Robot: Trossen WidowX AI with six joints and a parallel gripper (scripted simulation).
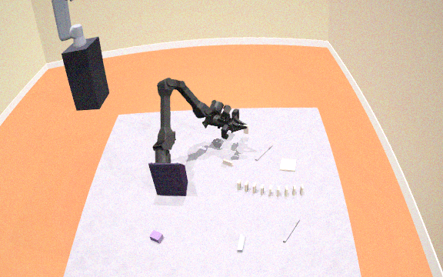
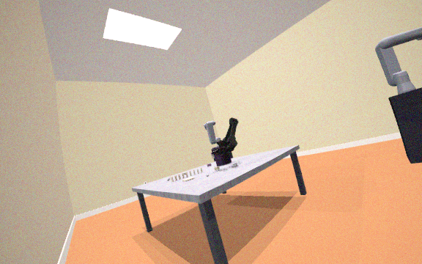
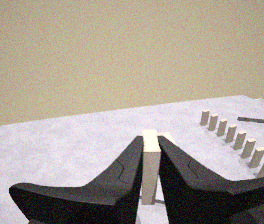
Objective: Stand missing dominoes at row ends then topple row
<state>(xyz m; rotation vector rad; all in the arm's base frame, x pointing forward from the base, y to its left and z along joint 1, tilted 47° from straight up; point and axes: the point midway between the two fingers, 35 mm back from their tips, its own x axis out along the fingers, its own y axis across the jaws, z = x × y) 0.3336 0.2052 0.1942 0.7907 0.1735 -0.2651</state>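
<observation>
Right now my gripper tip is 150 mm above the thin grey rod, 80 mm short of it and 10 mm to the left of it. Also, from my gripper tip: flat square tile 210 mm ahead, 150 mm below, 110 mm to the right; purple block 580 mm to the right, 370 mm behind, 140 mm below.
</observation>
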